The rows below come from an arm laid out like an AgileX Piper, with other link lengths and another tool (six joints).
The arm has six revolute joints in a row. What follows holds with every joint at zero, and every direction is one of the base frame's. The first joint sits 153.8 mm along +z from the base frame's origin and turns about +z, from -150.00 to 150.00 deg. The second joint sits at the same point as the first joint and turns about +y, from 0.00 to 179.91 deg. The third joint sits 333.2 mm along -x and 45.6 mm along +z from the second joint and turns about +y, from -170.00 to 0.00 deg. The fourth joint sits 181.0 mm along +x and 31.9 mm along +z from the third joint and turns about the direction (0.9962, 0, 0.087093), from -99.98 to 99.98 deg. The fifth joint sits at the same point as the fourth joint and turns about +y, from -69.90 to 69.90 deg. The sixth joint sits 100.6 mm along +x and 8.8 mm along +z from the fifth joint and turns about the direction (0.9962, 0, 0.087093), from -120.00 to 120.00 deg. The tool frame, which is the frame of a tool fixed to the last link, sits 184.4 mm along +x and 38.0 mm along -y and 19.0 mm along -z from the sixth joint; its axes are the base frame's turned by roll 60.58, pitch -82.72 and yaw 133.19 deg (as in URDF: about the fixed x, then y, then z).
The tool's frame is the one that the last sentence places.
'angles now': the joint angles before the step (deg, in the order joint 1, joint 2, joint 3, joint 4, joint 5, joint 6). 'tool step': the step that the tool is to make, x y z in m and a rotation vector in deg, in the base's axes. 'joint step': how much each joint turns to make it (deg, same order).
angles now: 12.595 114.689 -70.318 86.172 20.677 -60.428
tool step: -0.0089 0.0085 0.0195 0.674 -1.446 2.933
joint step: 0.003 -2.486 0.009 -3.217 2.592 1.808
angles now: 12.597 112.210 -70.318 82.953 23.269 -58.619
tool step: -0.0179 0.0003 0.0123 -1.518 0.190 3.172
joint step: -0.007 -2.914 0.006 -9.591 2.424 7.219
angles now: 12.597 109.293 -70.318 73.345 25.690 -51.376
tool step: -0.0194 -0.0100 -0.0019 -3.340 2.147 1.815
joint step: 0.002 -1.959 -0.004 -12.151 1.856 9.860
